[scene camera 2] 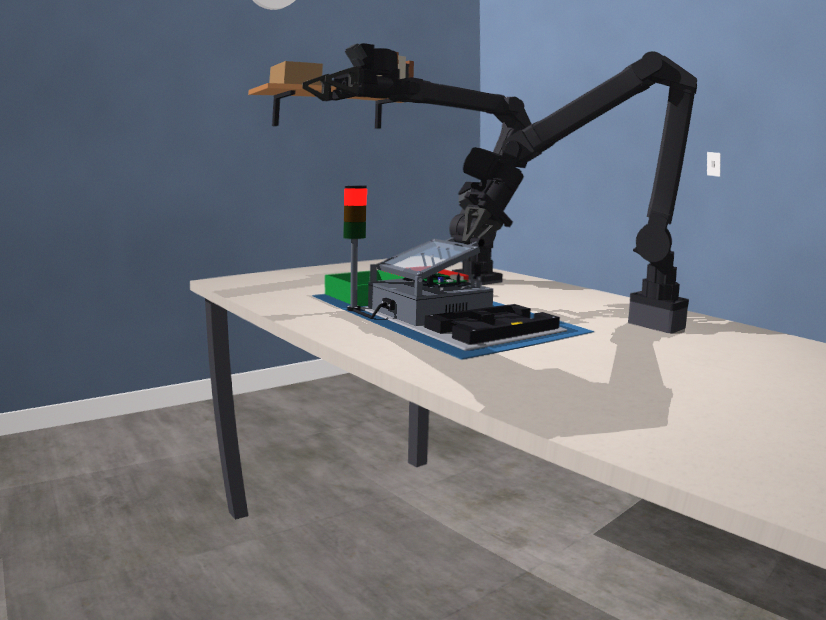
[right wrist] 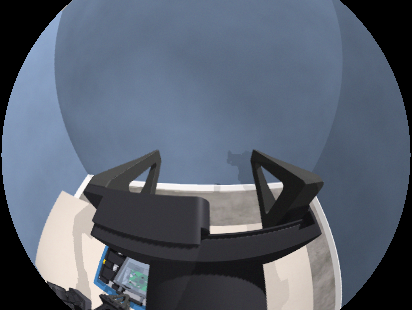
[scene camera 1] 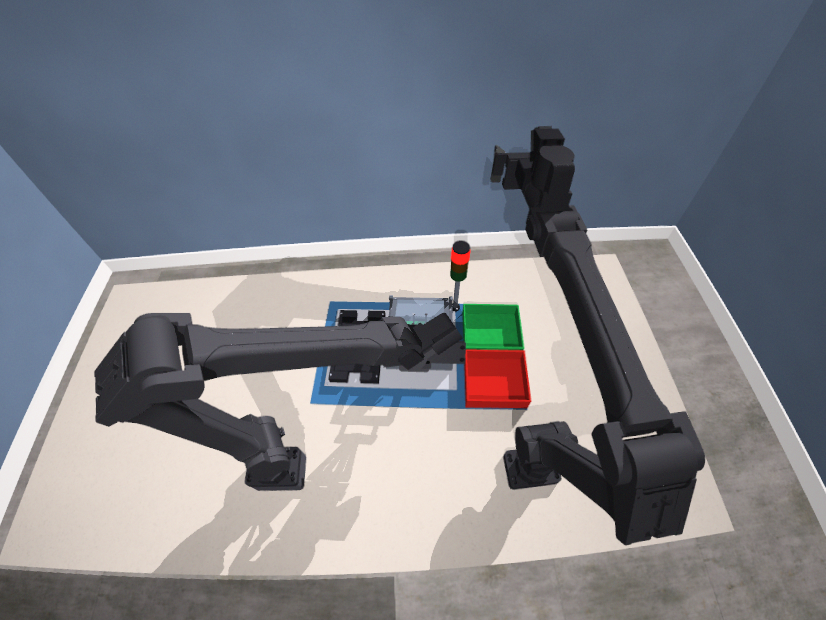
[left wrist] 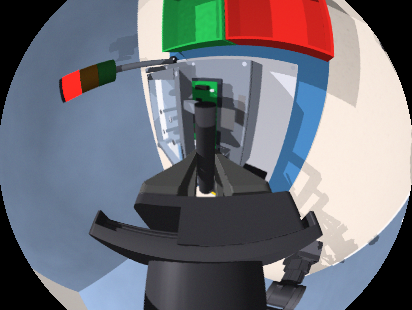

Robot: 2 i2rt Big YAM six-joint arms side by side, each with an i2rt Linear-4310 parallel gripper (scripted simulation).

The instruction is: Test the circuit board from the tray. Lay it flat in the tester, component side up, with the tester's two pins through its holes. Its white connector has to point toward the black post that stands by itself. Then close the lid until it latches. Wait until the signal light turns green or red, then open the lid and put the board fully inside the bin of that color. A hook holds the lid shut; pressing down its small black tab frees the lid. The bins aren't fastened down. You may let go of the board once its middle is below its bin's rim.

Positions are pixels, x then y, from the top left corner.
Scene:
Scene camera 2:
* my left gripper: 467, 244
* my right gripper: 313, 82
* green bin: 334, 287
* clear lid: 431, 257

